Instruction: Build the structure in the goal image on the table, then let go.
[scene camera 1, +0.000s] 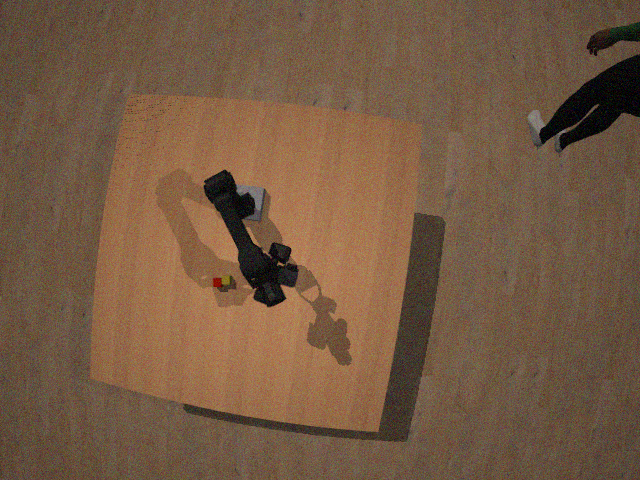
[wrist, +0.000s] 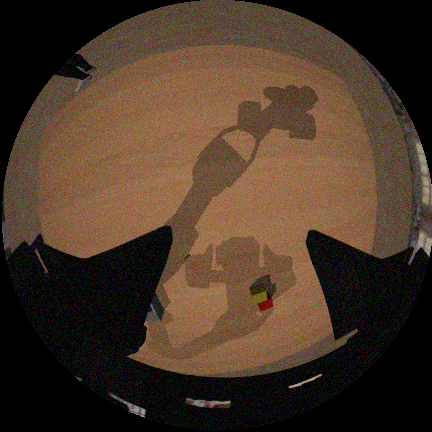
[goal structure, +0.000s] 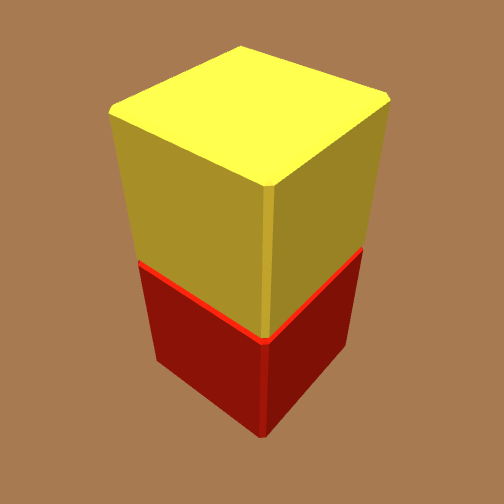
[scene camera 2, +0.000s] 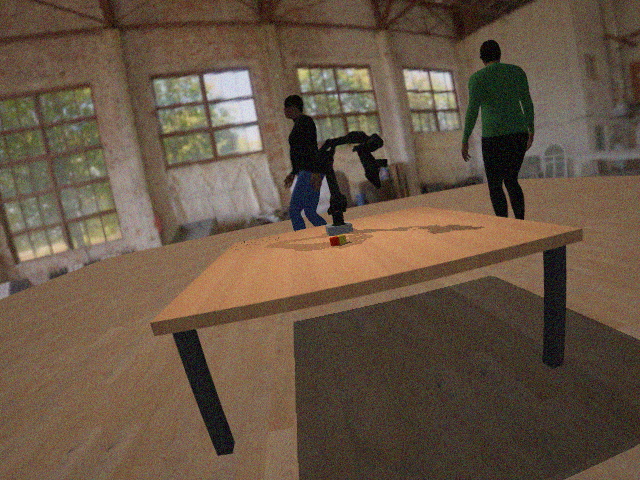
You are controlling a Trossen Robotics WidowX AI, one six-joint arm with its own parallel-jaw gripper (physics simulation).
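Seen in the pictures: gripper, fingertip midpoint: [wrist: 243, 235] [scene camera 2: 379, 187]; arm's base, origin of the base link: [scene camera 1: 245, 206] [scene camera 2: 338, 224].
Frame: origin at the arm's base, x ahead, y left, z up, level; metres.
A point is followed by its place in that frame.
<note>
A red block [scene camera 1: 217, 282] {x 0.280, y -0.126, z -0.009 m} [scene camera 2: 334, 240] {x 0.298, y -0.133, z -0.020 m} [wrist: 265, 304] {x 0.280, y -0.126, z -0.010 m} and a yellow block [scene camera 1: 226, 280] {x 0.273, y -0.090, z -0.010 m} [scene camera 2: 342, 239] {x 0.288, y -0.094, z -0.025 m} [wrist: 259, 297] {x 0.272, y -0.092, z -0.010 m} sit side by side on the table [scene camera 1: 336, 180] {x -0.087, y 0.351, z -0.043 m} [scene camera 2: 258, 279] {x 0.533, y -0.486, z -0.043 m}, seemingly touching. Yellow is right of red in both scene views. The arm's shadow falls around them. My gripper [scene camera 1: 279, 273] {x 0.258, y 0.134, z 0.160 m} [scene camera 2: 378, 180] {x 0.258, y 0.134, z 0.160 m} [wrist: 243, 235] {x 0.258, y 0.134, z 0.160 m} is open and empty, high above the table. In scene camera 1 it appears to the right of the blocks. In the wrist view the blocks lie low, between the two dark fingers and nearer the right one.
The arm's grey base [scene camera 1: 258, 209] {x 0.013, y 0.051, z -0.001 m} [scene camera 2: 338, 228] {x 0.042, y -0.020, z -0.012 m} [wrist: 156, 311] {x 0.037, y -0.043, z -0.004 m} stands on the table behind the blocks in scene camera 2. A person in a green top [scene camera 2: 498, 100] and a person in a black top [scene camera 2: 303, 139] stand beyond the table.
</note>
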